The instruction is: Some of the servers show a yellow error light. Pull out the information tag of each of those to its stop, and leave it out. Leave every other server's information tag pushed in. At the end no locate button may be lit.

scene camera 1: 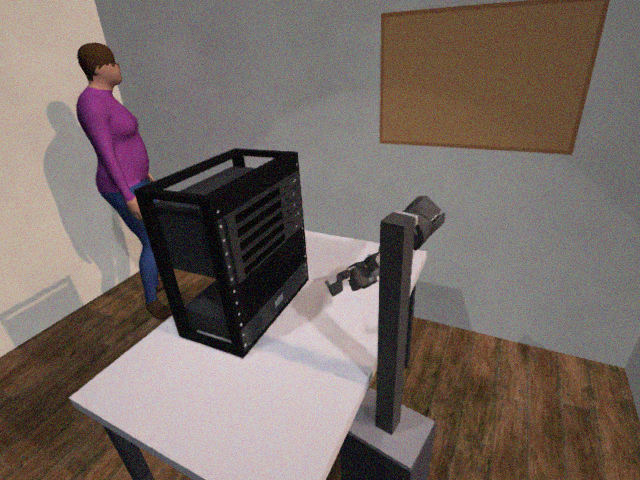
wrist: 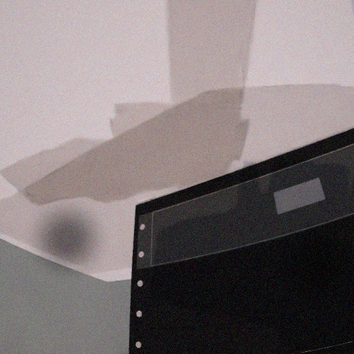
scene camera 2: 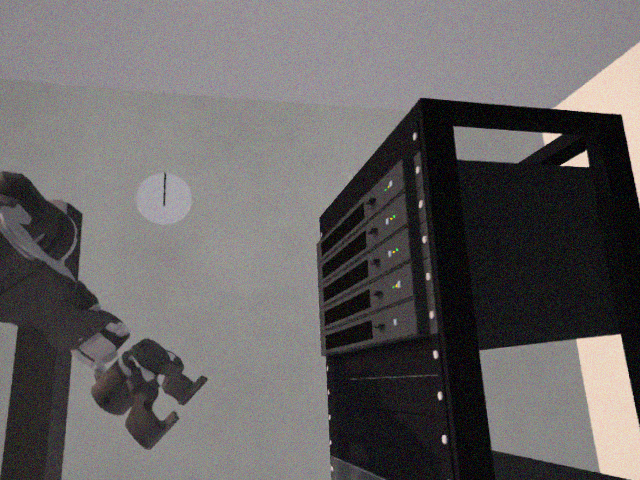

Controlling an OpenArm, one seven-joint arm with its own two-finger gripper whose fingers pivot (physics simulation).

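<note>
Several slim grey servers are stacked in the upper part of the black rack (scene camera 1: 225,273) (scene camera 2: 454,289) (wrist: 245,172). In the scene camera 2 view the top server (scene camera 2: 398,198), second server (scene camera 2: 400,235), third server (scene camera 2: 403,266) and fourth server (scene camera 2: 405,297) show small green or yellow specks beside a pale spot. The bottom server (scene camera 2: 405,322) shows a pale spot. Small dark knobs sit left of the lights; whether they are tags is unclear. The locate buttons' state is too small to tell. My gripper (scene camera 1: 337,283) (scene camera 2: 190,397) is open and empty, in front of the rack and apart from it, below server height.
The rack stands on a white table (scene camera 1: 217,403) (wrist: 75,60). A lower panel (scene camera 1: 268,310) (wrist: 210,220) with a pale label closes the rack's base. The arm's dark post (scene camera 1: 395,320) (scene camera 2: 36,403) stands beyond the table edge. A person (scene camera 1: 116,139) stands behind the rack.
</note>
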